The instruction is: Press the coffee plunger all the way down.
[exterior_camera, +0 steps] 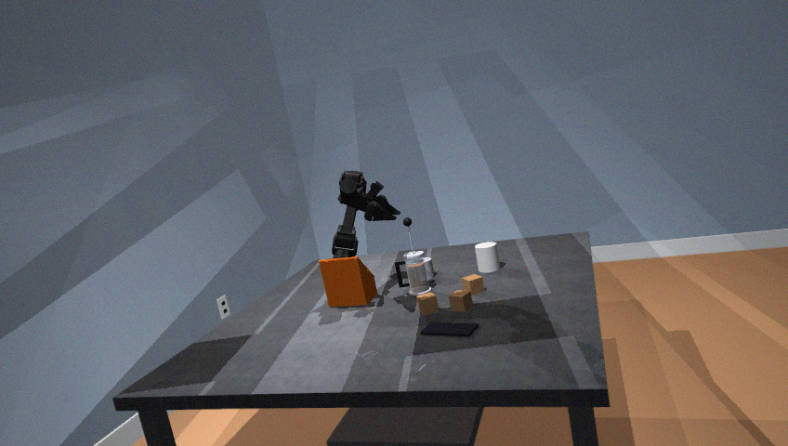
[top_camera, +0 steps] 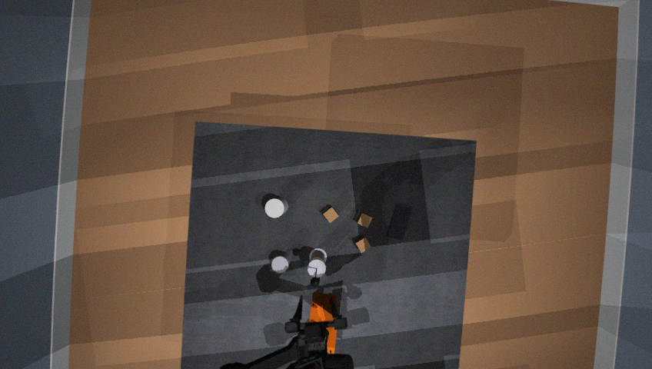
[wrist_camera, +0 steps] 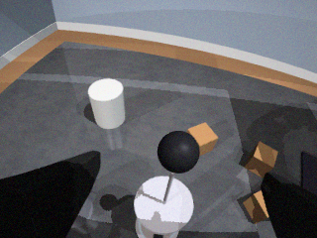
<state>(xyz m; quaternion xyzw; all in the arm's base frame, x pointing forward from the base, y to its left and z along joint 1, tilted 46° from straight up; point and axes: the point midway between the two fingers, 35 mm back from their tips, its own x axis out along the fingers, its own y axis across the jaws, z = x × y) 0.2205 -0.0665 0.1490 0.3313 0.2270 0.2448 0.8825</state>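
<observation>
Right now my gripper tip is 160 mm above the glass coffee press and 10 mm short of it. Also, from my gripper tip: white cylinder 230 mm to the left, 230 mm below, 220 mm ahead; flat dark slab 320 mm to the right, 280 mm below, 260 mm ahead.
</observation>
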